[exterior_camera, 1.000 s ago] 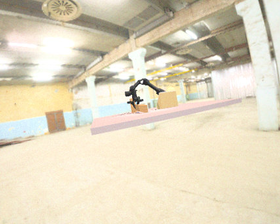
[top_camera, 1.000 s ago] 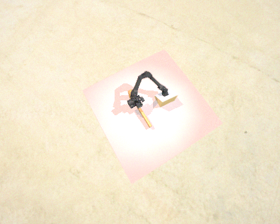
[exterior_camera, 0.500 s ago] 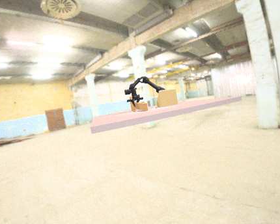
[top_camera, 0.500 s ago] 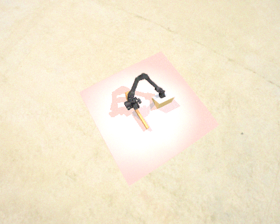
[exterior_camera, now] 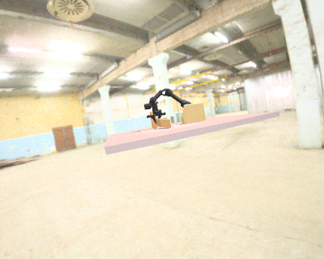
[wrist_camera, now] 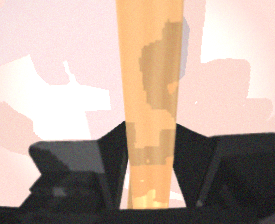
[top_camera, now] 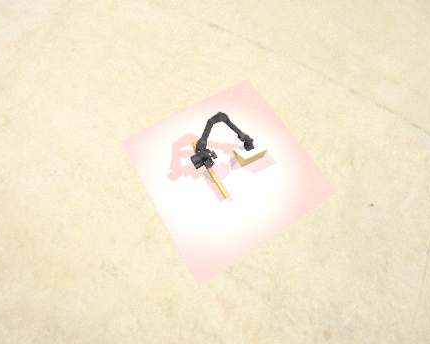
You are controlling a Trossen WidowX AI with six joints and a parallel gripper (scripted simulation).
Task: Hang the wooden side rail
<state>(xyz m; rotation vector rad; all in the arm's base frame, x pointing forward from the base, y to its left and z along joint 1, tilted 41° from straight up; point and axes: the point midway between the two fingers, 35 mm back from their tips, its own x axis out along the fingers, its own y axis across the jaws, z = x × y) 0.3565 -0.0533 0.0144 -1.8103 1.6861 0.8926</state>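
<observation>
Now: the headboard post 10 mm ahead of my gripper tip, 130 mm to the right of it and 40 mm above it.
</observation>
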